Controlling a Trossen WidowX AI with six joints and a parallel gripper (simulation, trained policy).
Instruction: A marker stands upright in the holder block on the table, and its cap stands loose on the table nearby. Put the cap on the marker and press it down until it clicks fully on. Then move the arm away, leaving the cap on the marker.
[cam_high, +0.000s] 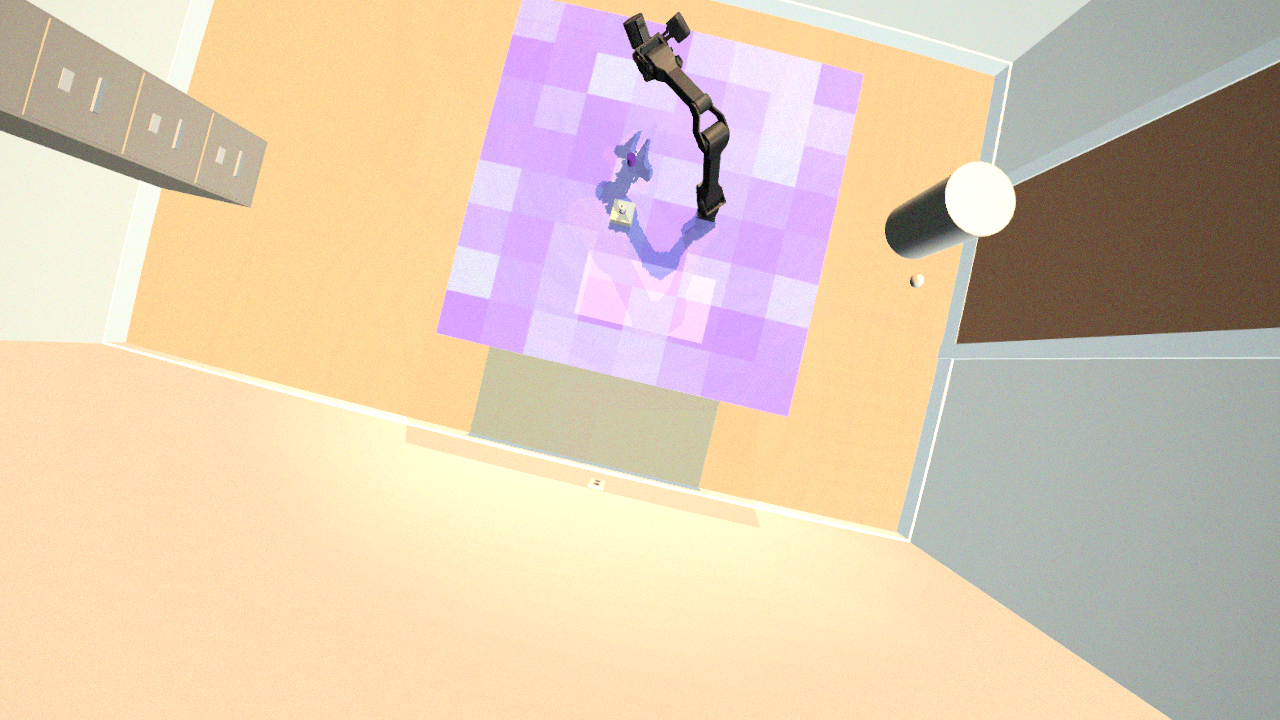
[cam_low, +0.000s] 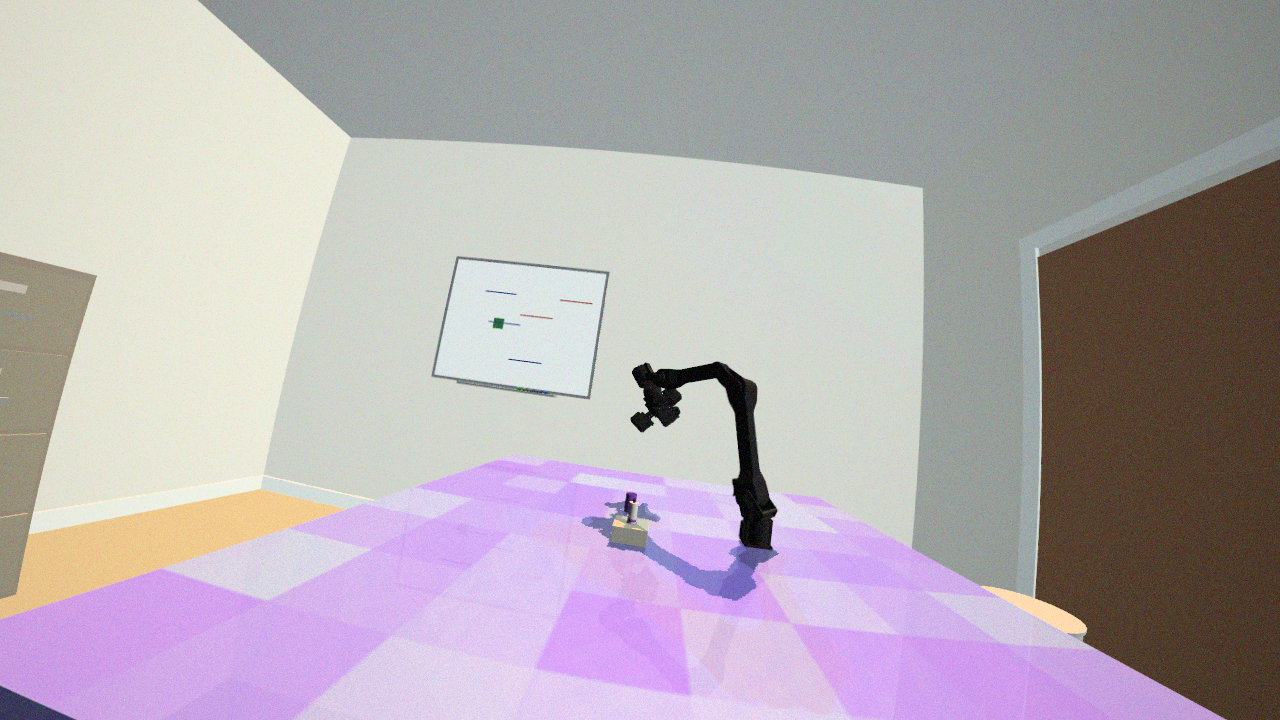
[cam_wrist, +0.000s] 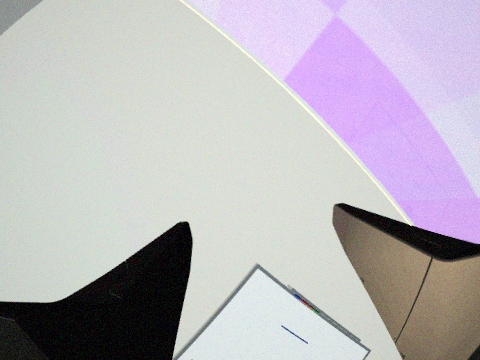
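The purple cap is 50 mm ahead of my gripper tip, 300 mm to the left of it and 220 mm below it. Round my gripper tip: holder block: 40 mm ahead, 490 mm to the left, 230 mm below.
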